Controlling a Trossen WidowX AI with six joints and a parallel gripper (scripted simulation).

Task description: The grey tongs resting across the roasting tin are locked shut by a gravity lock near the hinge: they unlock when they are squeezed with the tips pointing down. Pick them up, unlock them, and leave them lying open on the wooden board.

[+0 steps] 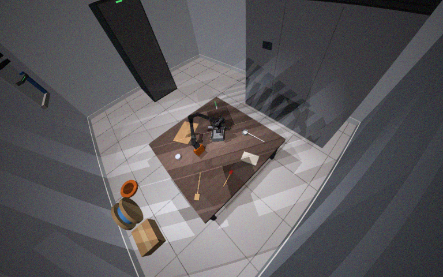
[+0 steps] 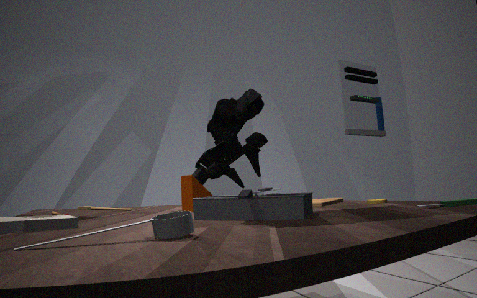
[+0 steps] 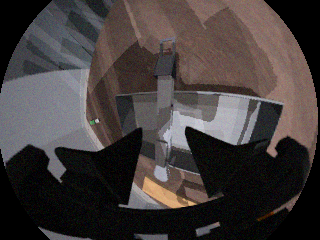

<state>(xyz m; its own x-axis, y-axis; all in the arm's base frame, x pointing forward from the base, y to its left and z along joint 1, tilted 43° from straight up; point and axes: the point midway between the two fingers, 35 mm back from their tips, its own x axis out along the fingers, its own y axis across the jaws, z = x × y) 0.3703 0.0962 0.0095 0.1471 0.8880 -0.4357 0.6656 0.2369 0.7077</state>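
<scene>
Now: the grey roasting tin 70 mm below my gripper tip, 30 mm behind it and 20 mm to the left of it. The rest, counted from my gripper tip: yellow disc 500 mm to the left, 90 mm below, 90 mm behind; then wooden board 380 mm behind, 310 mm to the left, 90 mm below; then pale block 550 mm to the right, 80 mm below, 20 mm ahead.
</scene>
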